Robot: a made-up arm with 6 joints.
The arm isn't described. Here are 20 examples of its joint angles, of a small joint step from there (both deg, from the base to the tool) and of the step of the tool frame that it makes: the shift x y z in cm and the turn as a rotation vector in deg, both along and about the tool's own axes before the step.
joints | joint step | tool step
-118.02 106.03 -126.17 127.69 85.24 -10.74 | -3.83 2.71 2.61 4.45 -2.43 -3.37 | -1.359 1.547 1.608 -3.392 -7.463 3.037
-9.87 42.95 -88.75 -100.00 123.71 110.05 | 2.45 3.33 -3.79 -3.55 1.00 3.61 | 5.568 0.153 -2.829 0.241 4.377 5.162
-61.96 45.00 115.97 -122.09 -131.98 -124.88 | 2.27 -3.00 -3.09 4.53 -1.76 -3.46 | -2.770 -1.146 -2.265 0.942 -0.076 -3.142
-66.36 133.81 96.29 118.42 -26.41 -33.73 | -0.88 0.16 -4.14 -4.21 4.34 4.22 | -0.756 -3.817 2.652 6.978 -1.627 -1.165
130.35 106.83 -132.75 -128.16 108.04 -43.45 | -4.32 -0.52 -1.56 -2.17 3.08 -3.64 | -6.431 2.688 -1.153 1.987 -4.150 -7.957
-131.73 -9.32 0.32 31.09 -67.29 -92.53 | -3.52 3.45 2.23 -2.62 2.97 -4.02 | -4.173 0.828 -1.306 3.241 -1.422 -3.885
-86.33 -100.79 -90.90 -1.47 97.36 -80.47 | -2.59 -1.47 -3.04 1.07 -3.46 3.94 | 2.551 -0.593 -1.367 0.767 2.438 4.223
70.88 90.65 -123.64 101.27 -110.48 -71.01 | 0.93 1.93 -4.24 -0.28 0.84 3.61 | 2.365 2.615 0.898 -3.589 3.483 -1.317
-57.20 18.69 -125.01 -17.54 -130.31 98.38 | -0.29 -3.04 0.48 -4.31 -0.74 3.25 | 3.304 -4.036 -2.462 3.986 2.839 -0.580
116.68 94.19 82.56 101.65 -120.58 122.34 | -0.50 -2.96 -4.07 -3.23 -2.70 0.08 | -0.339 -4.795 -2.762 7.817 -0.444 -0.696
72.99 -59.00 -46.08 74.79 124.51 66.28 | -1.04 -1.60 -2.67 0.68 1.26 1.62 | 2.939 1.235 -1.897 -0.407 3.371 1.911
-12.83 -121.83 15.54 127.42 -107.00 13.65 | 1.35 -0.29 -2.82 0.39 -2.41 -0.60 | 0.201 -2.637 -0.662 0.192 0.796 -3.385
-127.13 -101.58 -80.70 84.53 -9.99 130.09 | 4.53 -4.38 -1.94 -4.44 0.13 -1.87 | -11.379 4.832 -6.703 -5.935 -9.668 -0.418
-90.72 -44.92 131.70 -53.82 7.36 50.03 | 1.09 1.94 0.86 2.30 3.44 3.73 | 3.099 -0.249 0.420 1.959 3.036 1.994
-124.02 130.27 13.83 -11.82 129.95 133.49 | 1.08 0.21 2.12 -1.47 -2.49 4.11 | 4.461 1.047 -0.545 0.089 4.978 0.830
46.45 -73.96 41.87 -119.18 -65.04 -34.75 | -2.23 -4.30 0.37 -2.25 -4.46 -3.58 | -6.916 2.160 1.529 -3.277 -9.753 0.459
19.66 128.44 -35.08 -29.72 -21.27 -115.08 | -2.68 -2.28 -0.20 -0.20 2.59 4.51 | 2.501 0.619 -0.672 0.910 3.061 0.427
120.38 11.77 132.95 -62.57 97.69 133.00 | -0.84 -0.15 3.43 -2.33 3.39 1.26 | 3.306 5.246 -1.047 -5.086 3.387 1.243
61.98 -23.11 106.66 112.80 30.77 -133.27 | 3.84 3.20 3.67 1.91 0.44 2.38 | 7.755 -0.588 2.474 -0.346 6.093 -1.397
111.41 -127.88 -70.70 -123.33 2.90 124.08 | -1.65 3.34 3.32 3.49 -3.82 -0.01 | -4.747 -5.491 4.149 6.735 -5.522 -0.140
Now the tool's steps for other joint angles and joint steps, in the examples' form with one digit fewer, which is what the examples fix.
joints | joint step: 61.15 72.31 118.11 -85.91 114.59 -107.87 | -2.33 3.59 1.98 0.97 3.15 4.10
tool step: 4.14 0.10 -0.65 0.00 4.30 0.32
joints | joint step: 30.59 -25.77 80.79 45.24 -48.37 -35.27 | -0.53 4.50 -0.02 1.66 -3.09 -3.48
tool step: 1.64 -3.05 1.30 -2.29 -3.15 -3.35
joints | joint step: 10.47 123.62 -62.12 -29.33 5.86 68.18 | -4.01 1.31 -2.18 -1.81 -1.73 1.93
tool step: 3.61 -1.71 -2.62 -1.30 4.74 -6.35
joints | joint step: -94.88 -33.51 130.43 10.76 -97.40 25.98 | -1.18 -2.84 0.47 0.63 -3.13 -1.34
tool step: 2.95 2.61 -1.24 -3.02 1.57 1.00
